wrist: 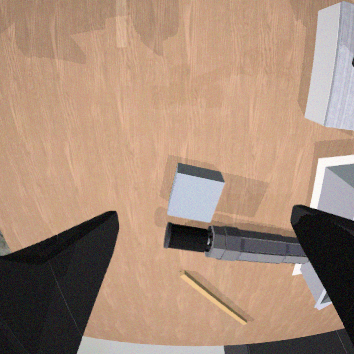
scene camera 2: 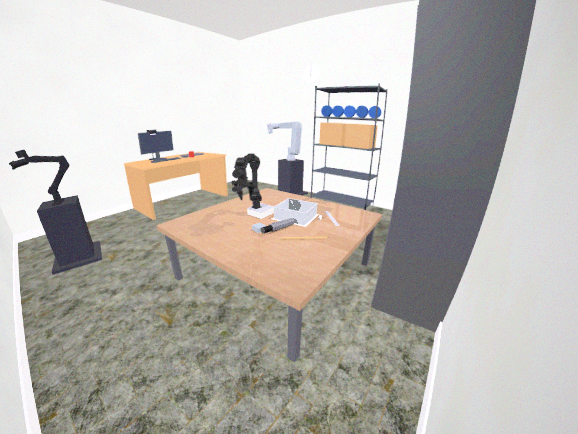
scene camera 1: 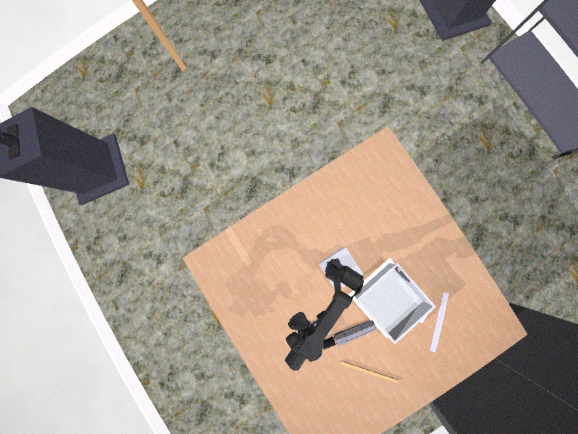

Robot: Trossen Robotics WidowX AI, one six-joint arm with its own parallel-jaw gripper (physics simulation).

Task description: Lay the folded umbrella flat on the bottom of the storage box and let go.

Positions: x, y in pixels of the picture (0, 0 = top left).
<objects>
white storage box: wrist; scene camera 2; scene camera 1 392, 299
same spot on white storage box: [wrist: 328, 201] = [scene camera 2: 279, 216]
</objects>
